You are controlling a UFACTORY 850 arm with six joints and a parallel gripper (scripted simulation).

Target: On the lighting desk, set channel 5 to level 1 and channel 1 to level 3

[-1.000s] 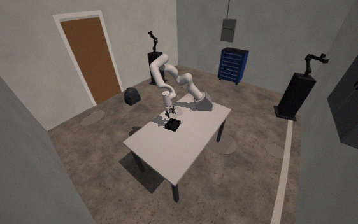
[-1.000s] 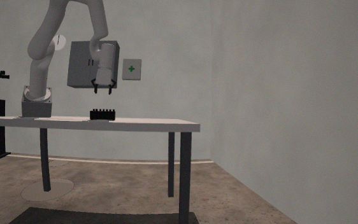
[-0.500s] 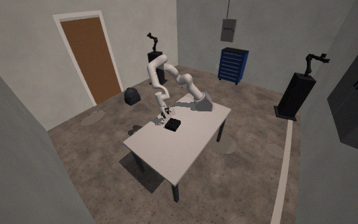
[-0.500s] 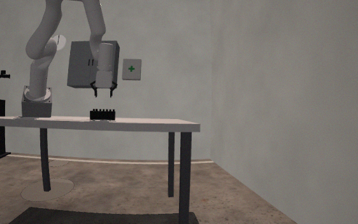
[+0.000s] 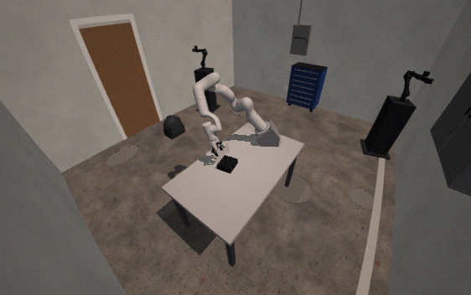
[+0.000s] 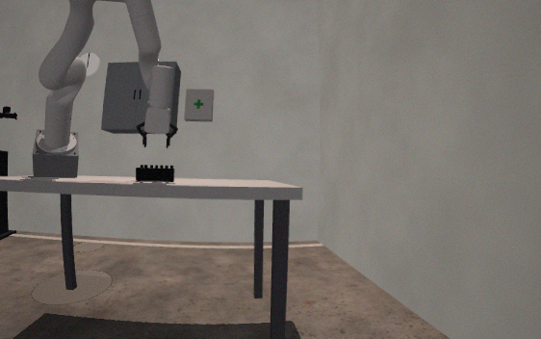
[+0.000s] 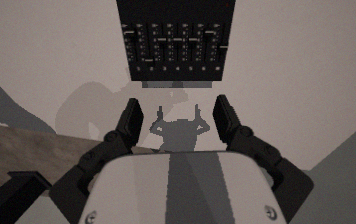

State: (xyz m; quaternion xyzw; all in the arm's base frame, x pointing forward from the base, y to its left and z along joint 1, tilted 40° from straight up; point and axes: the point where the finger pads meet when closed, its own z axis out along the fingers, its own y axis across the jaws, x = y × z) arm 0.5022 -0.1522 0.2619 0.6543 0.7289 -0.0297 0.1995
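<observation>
Right now my hand is 60 mm past the channel 1 fader cap, 80 mm to the right of it and 90 mm above it. Round my hand: channel 5 fader cap (30 mm ahead, 70 mm to the left, 90 mm below); channel 2 fader cap (40 mm behind, 50 mm to the left, 90 mm below).
</observation>
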